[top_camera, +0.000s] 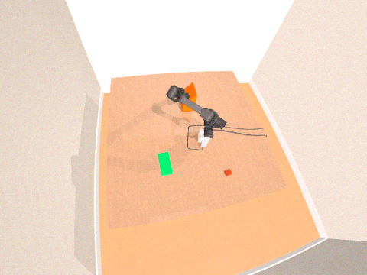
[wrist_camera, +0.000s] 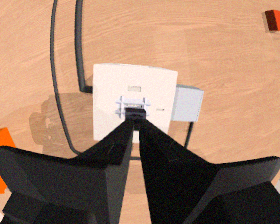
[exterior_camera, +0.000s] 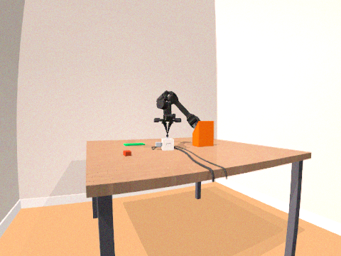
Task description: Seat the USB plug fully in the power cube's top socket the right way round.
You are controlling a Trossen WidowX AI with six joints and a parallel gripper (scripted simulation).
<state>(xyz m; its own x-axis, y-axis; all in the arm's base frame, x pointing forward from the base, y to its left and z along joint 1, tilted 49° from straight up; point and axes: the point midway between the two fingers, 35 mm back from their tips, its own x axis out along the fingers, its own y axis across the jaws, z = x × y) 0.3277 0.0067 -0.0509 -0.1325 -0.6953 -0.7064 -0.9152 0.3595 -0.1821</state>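
Now: the dark USB plug 2 cm below my gripper tip. The rest, counted from my gripper tip: USB socket (5 cm below); then flat green strip (34 cm to the right, 11 cm below, 11 cm ahead).
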